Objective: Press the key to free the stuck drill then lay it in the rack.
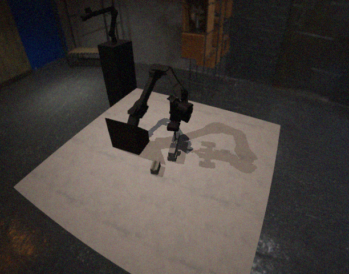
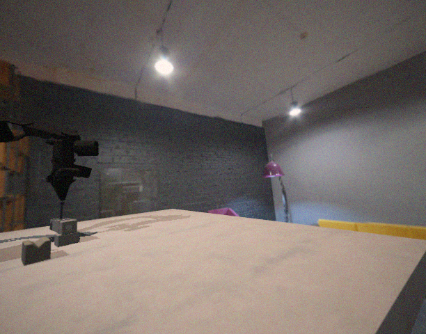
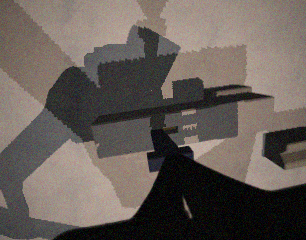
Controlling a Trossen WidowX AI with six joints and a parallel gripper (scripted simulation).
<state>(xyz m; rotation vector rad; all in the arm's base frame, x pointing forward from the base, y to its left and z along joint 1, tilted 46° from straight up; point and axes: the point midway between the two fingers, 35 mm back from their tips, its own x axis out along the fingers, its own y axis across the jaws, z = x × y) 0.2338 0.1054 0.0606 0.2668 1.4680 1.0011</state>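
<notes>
My gripper tip is 2 cm short of the drill, 5 cm to the left of it and 8 cm above it. The rest, counted from my gripper tip: grey sleeve 1 cm ahead, 3 cm to the right, 9 cm below; rack 1 cm ahead, 21 cm to the right, 11 cm below.
</notes>
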